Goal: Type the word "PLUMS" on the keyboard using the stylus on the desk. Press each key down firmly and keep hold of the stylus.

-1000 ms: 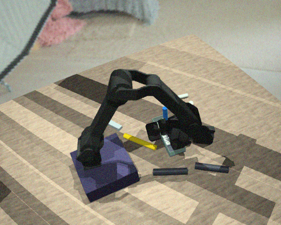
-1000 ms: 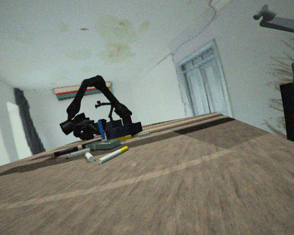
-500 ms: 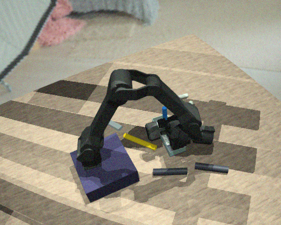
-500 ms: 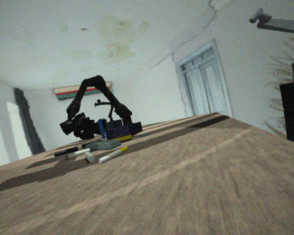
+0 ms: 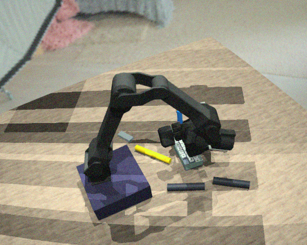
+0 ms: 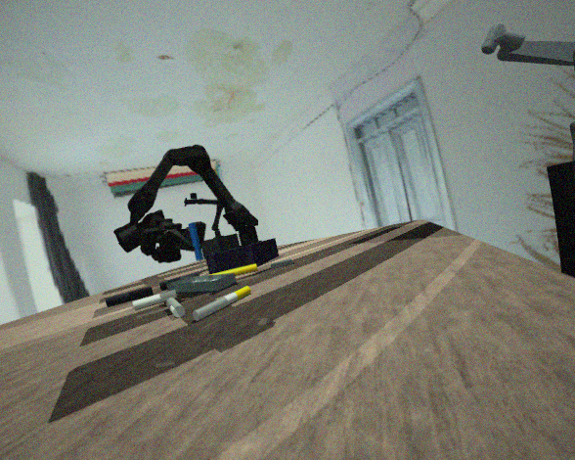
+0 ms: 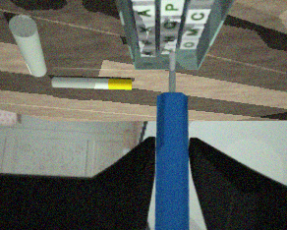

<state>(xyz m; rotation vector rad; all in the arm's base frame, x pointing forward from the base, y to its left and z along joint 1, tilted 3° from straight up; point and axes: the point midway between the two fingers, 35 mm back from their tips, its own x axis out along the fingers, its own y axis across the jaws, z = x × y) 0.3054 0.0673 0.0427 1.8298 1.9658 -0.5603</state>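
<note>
My gripper tip is now 11 cm past the yellow marker, 9 cm above it and 2 cm to the left of it. Also, from my gripper tip: white-and-yellow marker: 17 cm to the left, 9 cm below, 9 cm ahead; then thin grey tip: 5 cm below; then blue stylus: 1 cm below.
</note>
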